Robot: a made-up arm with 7 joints.
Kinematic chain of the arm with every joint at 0, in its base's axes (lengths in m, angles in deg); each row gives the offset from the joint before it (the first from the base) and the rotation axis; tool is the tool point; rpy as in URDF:
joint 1: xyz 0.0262 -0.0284 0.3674 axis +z
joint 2: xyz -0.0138 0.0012 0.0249 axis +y
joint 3: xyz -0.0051 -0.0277 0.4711 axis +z
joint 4: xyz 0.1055 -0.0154 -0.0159 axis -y
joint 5: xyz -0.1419 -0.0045 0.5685 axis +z
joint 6: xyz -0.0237 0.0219 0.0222 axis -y
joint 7: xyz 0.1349 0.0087 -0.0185 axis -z
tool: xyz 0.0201 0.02 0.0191 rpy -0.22 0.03 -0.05
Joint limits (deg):
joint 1: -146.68..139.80
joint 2: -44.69..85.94
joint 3: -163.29..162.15
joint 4: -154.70..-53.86
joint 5: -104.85..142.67
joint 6: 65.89..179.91
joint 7: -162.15..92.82
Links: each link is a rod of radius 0.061 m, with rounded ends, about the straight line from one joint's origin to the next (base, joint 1, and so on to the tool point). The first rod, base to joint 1, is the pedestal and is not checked.
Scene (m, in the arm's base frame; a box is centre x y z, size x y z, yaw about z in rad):
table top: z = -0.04
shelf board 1: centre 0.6 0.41 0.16 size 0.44 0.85 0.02 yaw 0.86
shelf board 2: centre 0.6 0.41 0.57 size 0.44 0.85 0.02 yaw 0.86
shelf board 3: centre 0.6 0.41 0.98 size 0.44 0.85 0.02 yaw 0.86
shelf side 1: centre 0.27 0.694 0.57 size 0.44 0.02 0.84 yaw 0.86
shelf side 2: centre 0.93 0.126 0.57 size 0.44 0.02 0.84 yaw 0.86
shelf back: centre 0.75 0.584 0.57 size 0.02 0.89 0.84 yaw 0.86
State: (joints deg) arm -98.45 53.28 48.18 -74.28 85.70 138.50 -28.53
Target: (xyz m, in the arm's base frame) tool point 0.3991 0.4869 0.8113
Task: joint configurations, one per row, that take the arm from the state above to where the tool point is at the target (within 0.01 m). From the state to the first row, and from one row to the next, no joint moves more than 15 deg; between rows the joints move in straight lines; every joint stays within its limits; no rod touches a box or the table.
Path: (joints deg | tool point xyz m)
1: -99.57 59.81 61.39 -81.78 89.68 138.75 -36.54 | 0.4345 -0.9897 0.3512
2: -100.70 66.34 74.59 -89.29 93.65 138.99 -44.55 | 0.5670 -0.8700 0.3380
3: -101.82 72.88 87.80 -96.79 97.63 139.24 -52.56 | 0.6586 -0.7440 0.3887
4: -102.95 79.41 101.01 -104.29 101.60 139.49 -60.57 | 0.6969 -0.6284 0.4871
5: -104.07 85.94 114.21 -111.80 105.58 139.73 -68.58 | 0.6773 -0.5327 0.6098
6: -92.10 85.94 126.20 -122.52 109.72 141.76 -64.88 | 0.6901 -0.2420 0.7318
7: -80.13 85.94 138.18 -133.25 113.87 143.79 -61.18 | 0.5795 0.0063 0.8107
8: -68.16 85.94 150.17 -143.97 118.02 145.82 -57.48 | 0.3925 0.1705 0.8374
9: -56.19 85.94 162.15 -154.70 122.16 147.85 -53.78 | 0.1866 0.2400 0.8113
10: -55.37 73.49 153.17 -147.06 112.21 143.67 -46.75 | 0.2484 0.3322 0.8253
11: -54.55 61.04 144.20 -139.42 102.26 139.49 -39.72 | 0.3202 0.4182 0.8218
12: -53.73 48.60 135.22 -131.78 92.31 135.31 -32.69 | 0.3992 0.4869 0.8113

